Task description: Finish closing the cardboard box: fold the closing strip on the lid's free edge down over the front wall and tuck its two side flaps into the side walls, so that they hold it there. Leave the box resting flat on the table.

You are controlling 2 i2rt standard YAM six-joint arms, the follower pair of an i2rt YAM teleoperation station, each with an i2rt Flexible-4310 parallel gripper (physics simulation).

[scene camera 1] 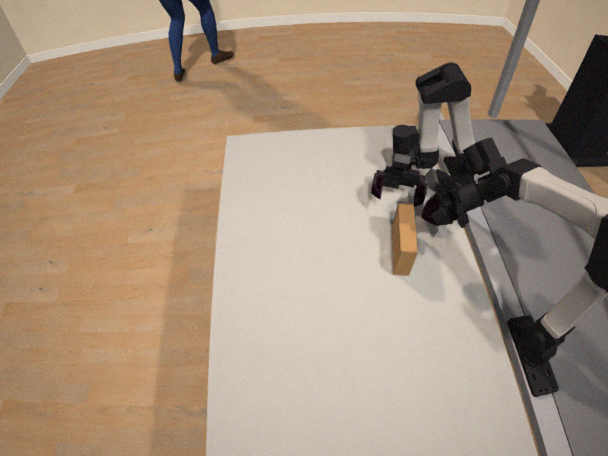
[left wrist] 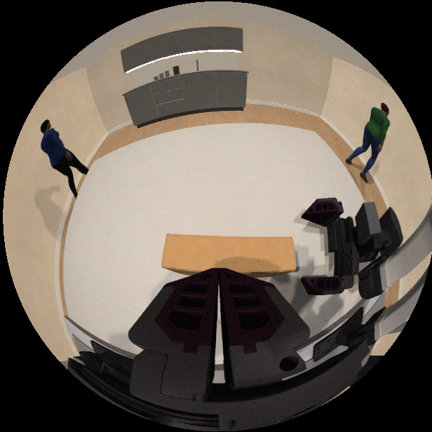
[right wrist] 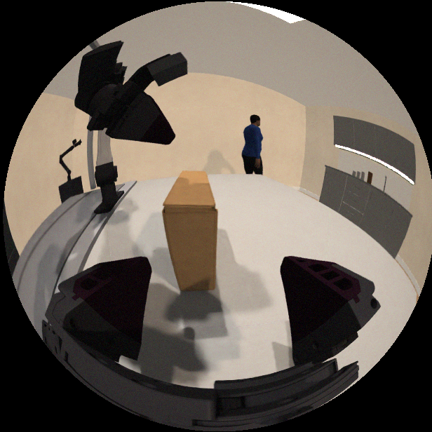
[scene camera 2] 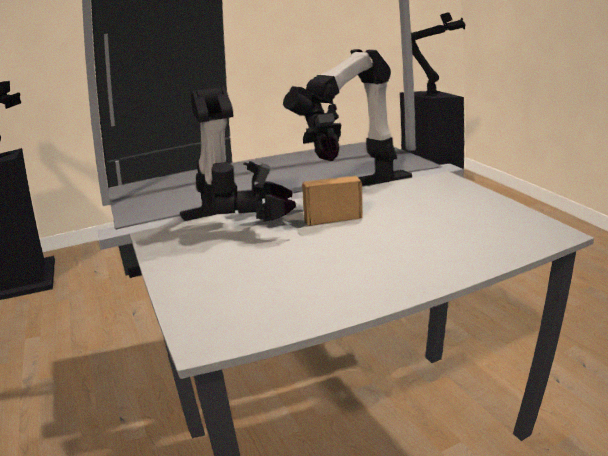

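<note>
The closed-looking brown cardboard box stands upright on a narrow side on the table. A thin seam runs just below its top edge in the right wrist view. I cannot make out the closing strip or its side flaps. My left gripper is shut and empty, tips pointing down, above the box beside its top in the picture. My right gripper is open, low over the table, its spread fingers facing the box's near end without touching it.
The white table carries the box. The grey mounting strip and the arm bases run along the table's right side in scene camera 1. The two grippers are close together there. A person stands beyond the table.
</note>
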